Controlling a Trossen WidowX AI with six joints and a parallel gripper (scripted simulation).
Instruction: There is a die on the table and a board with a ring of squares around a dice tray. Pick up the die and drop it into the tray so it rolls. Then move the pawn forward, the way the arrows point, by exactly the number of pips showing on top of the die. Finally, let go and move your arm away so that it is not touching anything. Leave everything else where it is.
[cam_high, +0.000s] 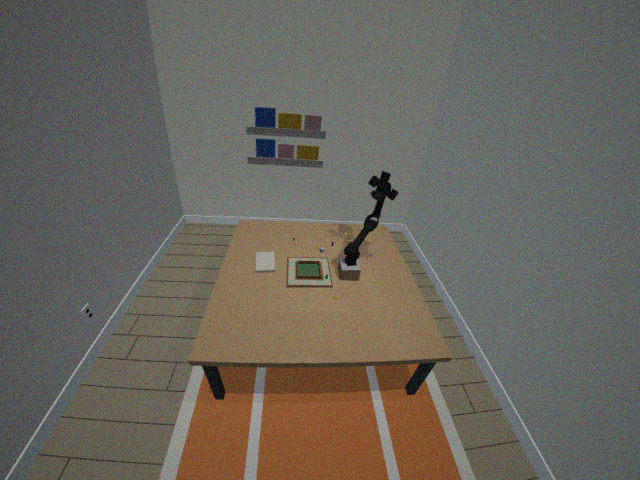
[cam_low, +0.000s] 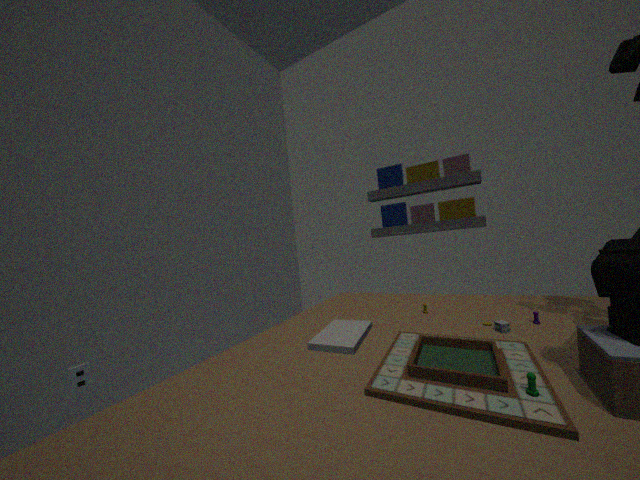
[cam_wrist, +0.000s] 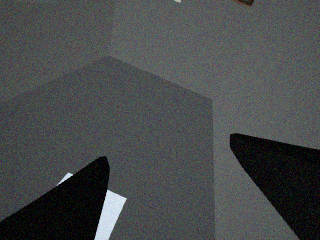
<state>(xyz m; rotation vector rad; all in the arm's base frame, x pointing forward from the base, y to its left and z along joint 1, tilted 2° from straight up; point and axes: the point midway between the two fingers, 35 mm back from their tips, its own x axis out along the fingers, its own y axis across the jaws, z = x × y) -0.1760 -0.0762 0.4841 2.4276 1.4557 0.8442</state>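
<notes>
The white die lies 270 mm ahead of my gripper tip, 220 mm to the right of it and 580 mm below it. The rest, counted from my gripper tip: green tray floor (410 mm ahead, 590 mm below); then green pawn (310 mm ahead, 90 mm to the left, 560 mm below); then purple pawn (170 mm ahead, 280 mm to the right, 580 mm below).
</notes>
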